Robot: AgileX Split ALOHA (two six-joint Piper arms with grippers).
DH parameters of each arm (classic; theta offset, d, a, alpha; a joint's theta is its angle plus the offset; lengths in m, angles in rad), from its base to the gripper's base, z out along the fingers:
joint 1: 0 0.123 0 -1.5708
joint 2: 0.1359 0 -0.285 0
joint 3: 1.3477 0 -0.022 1.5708
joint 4: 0 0.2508 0 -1.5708
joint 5: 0 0 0.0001 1.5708
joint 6: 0 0.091 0 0
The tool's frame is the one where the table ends.
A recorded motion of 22 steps. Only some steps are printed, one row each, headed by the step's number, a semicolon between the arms.
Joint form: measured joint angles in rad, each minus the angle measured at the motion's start. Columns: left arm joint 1, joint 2, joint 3, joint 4, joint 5, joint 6; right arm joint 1, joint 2, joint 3, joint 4, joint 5, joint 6.
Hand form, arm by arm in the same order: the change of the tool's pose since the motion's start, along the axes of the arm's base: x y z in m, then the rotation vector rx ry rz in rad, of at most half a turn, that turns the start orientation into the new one. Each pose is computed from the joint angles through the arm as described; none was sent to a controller.
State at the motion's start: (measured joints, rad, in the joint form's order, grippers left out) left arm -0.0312 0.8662 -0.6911 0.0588 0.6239 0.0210; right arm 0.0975 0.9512 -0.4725 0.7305 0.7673 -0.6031
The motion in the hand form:
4: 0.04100 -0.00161 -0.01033 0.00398 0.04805 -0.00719; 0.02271 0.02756 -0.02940 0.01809 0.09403 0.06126
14: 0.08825 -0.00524 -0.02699 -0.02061 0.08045 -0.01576; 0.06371 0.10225 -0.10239 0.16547 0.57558 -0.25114
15: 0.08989 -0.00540 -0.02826 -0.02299 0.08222 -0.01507; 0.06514 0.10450 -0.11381 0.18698 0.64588 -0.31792
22: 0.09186 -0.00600 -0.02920 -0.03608 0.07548 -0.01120; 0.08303 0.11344 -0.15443 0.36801 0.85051 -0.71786
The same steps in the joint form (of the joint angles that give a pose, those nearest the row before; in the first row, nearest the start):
4: 0.0000 0.1815 -0.0586 0.0000 -0.0750 0.0043; 0.1467 0.2181 -0.0017 0.1291 -0.1306 -0.0763
14: 0.0000 0.3834 -0.1361 -0.0428 -0.1682 0.0272; 0.3910 0.7302 -0.1399 0.5096 -0.2562 0.1747
15: 0.0000 0.3911 -0.1374 -0.0453 -0.1728 0.0272; 0.3910 0.7810 -0.1408 0.5732 -0.2500 0.1923
22: 0.0000 0.3982 -0.1374 -0.0588 -0.1870 0.0272; 0.3909 0.9737 -0.1640 1.0231 -0.2671 0.1926

